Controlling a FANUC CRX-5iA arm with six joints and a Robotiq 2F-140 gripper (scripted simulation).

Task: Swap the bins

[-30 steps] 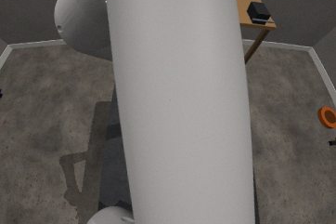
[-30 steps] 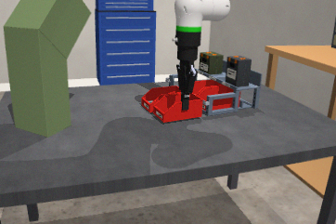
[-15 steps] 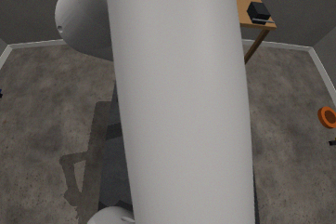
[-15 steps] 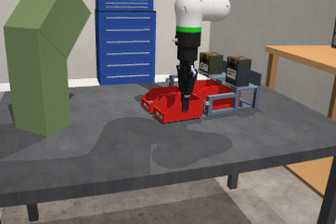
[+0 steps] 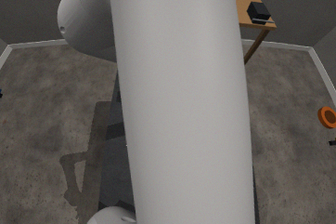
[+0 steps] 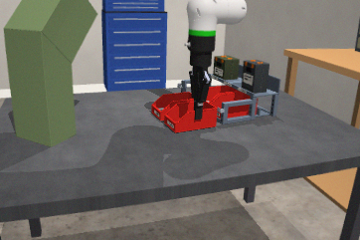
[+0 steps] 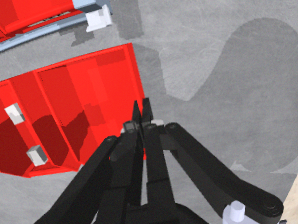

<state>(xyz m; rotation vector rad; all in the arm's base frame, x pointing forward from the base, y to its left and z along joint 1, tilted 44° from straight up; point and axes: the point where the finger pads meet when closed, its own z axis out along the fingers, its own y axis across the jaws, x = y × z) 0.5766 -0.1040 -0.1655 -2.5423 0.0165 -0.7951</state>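
My hand is 1 cm past the part, 21 cm to the right of it and 7 cm above it. From my hand the other things lie so: grey shelf (21 cm ahead, 24 cm to the left, 1 cm below); dark box (29 cm ahead, 13 cm to the left, 8 cm above).
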